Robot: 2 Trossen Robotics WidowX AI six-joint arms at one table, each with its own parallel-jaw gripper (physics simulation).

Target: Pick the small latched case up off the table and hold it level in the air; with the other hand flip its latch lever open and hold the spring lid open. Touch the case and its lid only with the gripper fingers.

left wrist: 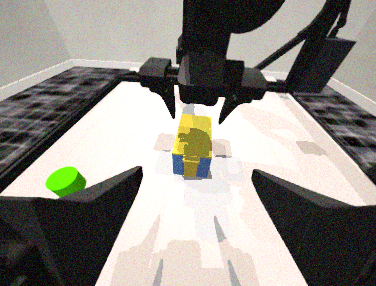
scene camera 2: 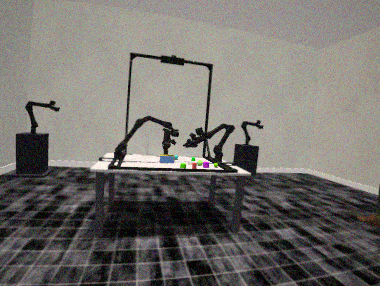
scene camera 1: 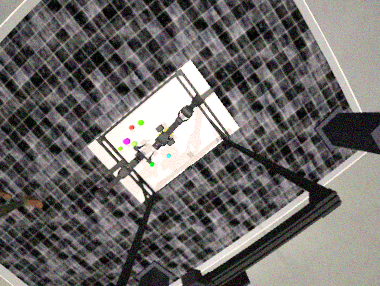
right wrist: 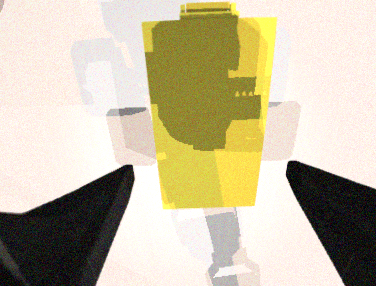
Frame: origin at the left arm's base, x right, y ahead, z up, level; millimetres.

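Seen in the pictures: left gripper, fingertip midpoint: (left wrist: 197,172) (scene camera 2: 184,146) (scene camera 1: 150,147); right gripper, fingertip midpoint: (left wrist: 196,120) (scene camera 2: 165,153) (right wrist: 209,169); left arm's base, origin of the base link: (scene camera 2: 218,161); right arm's base, origin of the base link: (scene camera 2: 118,159) (scene camera 1: 198,99).
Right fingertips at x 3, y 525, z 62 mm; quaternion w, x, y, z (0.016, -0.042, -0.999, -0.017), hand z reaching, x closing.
Offsets run from my right fingertips to a thing's top centre.
The small case {dx -4, dy -22, dz -16 mm} (scene camera 1: 166,132) (scene camera 2: 167,159) (left wrist: 195,142) (right wrist: 210,115), blue with a yellow lid, sits level on the table. Its lid is closed, and its yellow latch lever {dx -9, dy -85, dz -23 mm} (left wrist: 191,168) (right wrist: 209,9) is down on the end facing my left gripper. My right gripper (scene camera 2: 167,151) (left wrist: 196,120) (right wrist: 209,169) is open and empty, pointing down above the far end of the case as seen in the left wrist view, its fingers apart on either side and not touching it. My left gripper (scene camera 1: 148,151) (scene camera 2: 187,144) (left wrist: 197,172) is open and empty, short of the latch end.
A green cylinder {dx -227, dy -112, dz -48 mm} (left wrist: 65,181) stands to the left in the left wrist view. A red block {dx -251, dy -200, dz -37 mm} (scene camera 1: 131,127) (scene camera 2: 194,165), a purple block {dx -193, dy -325, dz -38 mm} (scene camera 1: 126,141) (scene camera 2: 205,164), a cyan piece {dx +165, dy -140, dz -40 mm} (scene camera 1: 168,156) (scene camera 2: 175,157) and several green pieces lie about the table. A black frame (scene camera 2: 129,95) rises over the table.
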